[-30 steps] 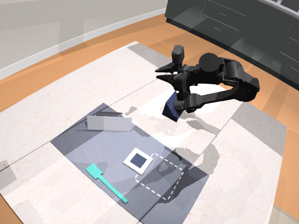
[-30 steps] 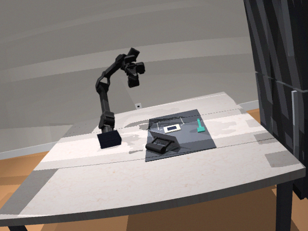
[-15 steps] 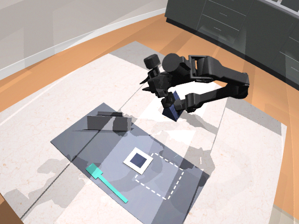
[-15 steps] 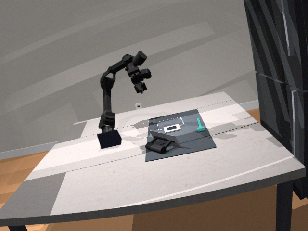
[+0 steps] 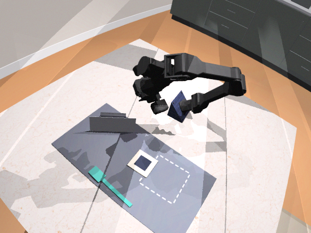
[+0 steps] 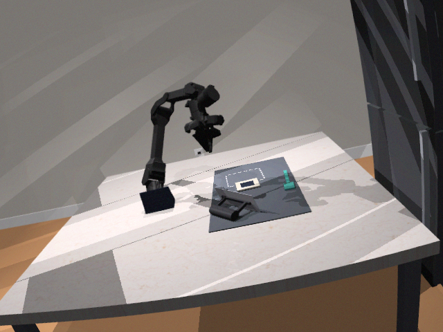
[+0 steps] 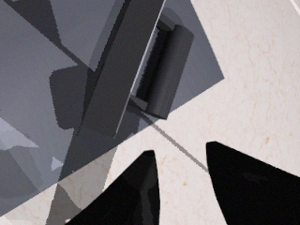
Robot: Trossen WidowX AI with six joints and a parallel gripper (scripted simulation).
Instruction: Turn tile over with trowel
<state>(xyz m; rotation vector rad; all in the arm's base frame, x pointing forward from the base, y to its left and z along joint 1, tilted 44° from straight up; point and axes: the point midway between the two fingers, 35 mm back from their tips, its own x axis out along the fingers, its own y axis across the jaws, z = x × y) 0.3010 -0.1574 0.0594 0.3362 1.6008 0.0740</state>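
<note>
Right now the mat is 23 cm below my gripper tip, 12 cm to the left of it and 12 cm ahead of it. The rest, counted from my gripper tip: tile 20 cm below, 14 cm to the left, 10 cm ahead; teal trowel 26 cm ahead, 20 cm below, 10 cm to the left.
</note>
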